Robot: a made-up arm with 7 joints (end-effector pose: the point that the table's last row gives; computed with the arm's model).
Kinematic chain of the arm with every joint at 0, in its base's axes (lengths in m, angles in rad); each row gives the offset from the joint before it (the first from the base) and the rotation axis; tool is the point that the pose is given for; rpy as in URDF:
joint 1: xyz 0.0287 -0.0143 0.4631 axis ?
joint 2: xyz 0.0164 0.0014 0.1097 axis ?
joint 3: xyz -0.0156 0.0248 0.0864 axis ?
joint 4: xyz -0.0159 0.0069 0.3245 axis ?
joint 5: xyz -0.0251 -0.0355 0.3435 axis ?
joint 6: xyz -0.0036 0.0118 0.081 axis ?
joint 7: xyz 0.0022 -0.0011 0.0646 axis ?
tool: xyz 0.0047 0.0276 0.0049 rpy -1.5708 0 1.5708
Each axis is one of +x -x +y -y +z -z.
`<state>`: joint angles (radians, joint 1 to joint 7).
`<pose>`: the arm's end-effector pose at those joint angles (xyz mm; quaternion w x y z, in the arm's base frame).
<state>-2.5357 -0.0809 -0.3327 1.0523 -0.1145 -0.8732 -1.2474</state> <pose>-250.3 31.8 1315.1 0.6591 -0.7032 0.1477 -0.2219</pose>
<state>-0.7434 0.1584 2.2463 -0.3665 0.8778 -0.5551 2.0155</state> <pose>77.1 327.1 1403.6 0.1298 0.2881 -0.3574 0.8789</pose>
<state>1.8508 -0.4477 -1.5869 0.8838 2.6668 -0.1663 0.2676</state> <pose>476.3 132.9 1248.4 0.0425 -0.6755 0.6864 -0.2660</pose>
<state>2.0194 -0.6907 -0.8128 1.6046 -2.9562 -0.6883 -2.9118</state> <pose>323.8 -186.6 1053.7 0.9030 0.0454 0.4252 0.0425</pose>
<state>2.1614 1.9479 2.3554 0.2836 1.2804 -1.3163 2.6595</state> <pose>-461.4 -683.9 283.7 0.5697 0.5713 -0.1826 -0.5619</pose>
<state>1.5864 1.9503 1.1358 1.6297 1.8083 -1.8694 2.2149</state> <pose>-300.6 -325.2 237.9 0.1662 -0.4345 0.4993 0.7309</pose>
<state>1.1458 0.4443 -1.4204 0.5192 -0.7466 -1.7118 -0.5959</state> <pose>302.0 -340.6 1286.3 0.0539 -0.2424 -0.9683 -0.0265</pose>
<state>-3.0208 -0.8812 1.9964 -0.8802 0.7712 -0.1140 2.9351</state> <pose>410.7 -490.8 1111.6 0.6471 -0.2896 0.6675 -0.2278</pose>
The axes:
joint 1: -z
joint 2: +y
joint 3: -z
joint 4: +y
joint 5: -z
joint 6: +y
joint 7: -z

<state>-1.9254 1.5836 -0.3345 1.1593 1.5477 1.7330 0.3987</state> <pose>-222.8 502.1 219.7 0.0840 0.7913 -0.6037 -0.0486</pose>
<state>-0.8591 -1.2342 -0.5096 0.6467 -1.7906 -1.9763 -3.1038</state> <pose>-401.2 -423.4 1023.8 0.7286 0.0291 -0.1880 0.6580</pose>
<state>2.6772 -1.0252 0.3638 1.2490 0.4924 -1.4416 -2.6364</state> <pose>309.1 239.8 1167.7 0.7403 -0.3858 0.0925 0.5428</pose>
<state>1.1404 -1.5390 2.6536 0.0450 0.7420 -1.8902 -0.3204</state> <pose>-296.0 711.6 647.0 0.3555 -0.1932 0.7508 -0.5221</pose>
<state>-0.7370 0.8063 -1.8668 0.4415 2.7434 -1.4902 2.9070</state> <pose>272.5 496.4 1182.8 0.6291 -0.4201 -0.2488 -0.6049</pose>
